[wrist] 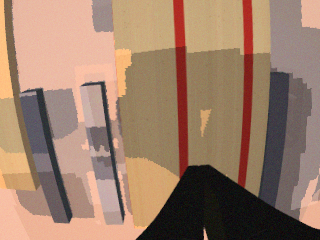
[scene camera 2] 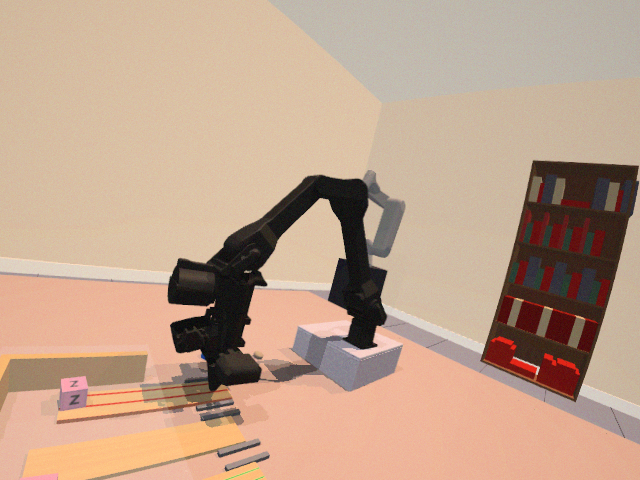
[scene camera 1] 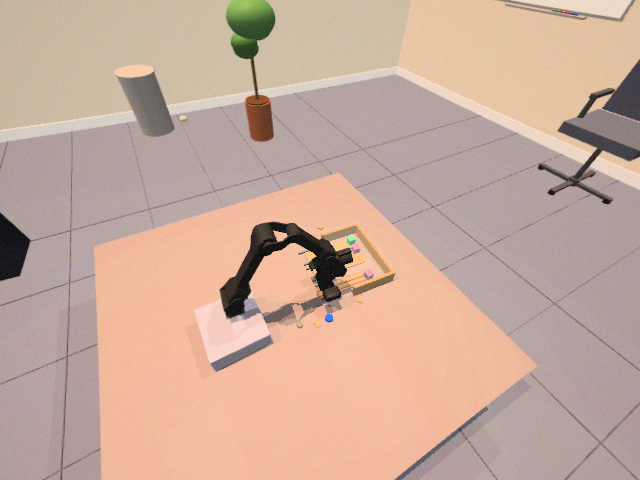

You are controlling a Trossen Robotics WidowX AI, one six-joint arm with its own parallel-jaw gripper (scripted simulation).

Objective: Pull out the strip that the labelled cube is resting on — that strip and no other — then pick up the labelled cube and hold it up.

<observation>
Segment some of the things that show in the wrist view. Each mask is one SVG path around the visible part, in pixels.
My gripper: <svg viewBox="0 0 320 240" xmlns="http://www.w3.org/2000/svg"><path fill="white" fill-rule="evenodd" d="M136 237L136 240L204 240L205 228L207 240L320 240L320 229L309 227L303 221L300 223L300 220L293 219L292 216L285 215L284 212L281 213L280 209L277 211L272 205L268 205L265 201L260 200L259 197L247 191L247 189L240 187L236 181L228 179L228 176L225 176L224 173L216 171L212 165L201 164L188 165L185 168L179 183L172 189L171 195L169 195L169 199L164 204L159 215L156 216L156 219L152 220L152 223L148 225L147 229L140 236Z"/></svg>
A strip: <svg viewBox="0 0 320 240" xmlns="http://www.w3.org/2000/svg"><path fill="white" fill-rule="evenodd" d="M111 0L113 33L115 33L113 45L115 45L117 93L119 93L121 132L123 132L129 195L131 195L133 228L147 228L152 223L152 220L156 219L156 216L159 215L164 204L167 203L172 189L179 183L180 177L188 165L212 165L216 171L224 173L225 176L228 176L228 179L236 181L240 187L259 197L265 140L267 140L269 88L271 88L271 84L269 84L269 75L271 75L271 63L269 63L269 60L271 60L271 36L269 36L271 35L271 25L269 25L271 17L269 17L269 11L271 9L269 9L269 0Z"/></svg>
</observation>
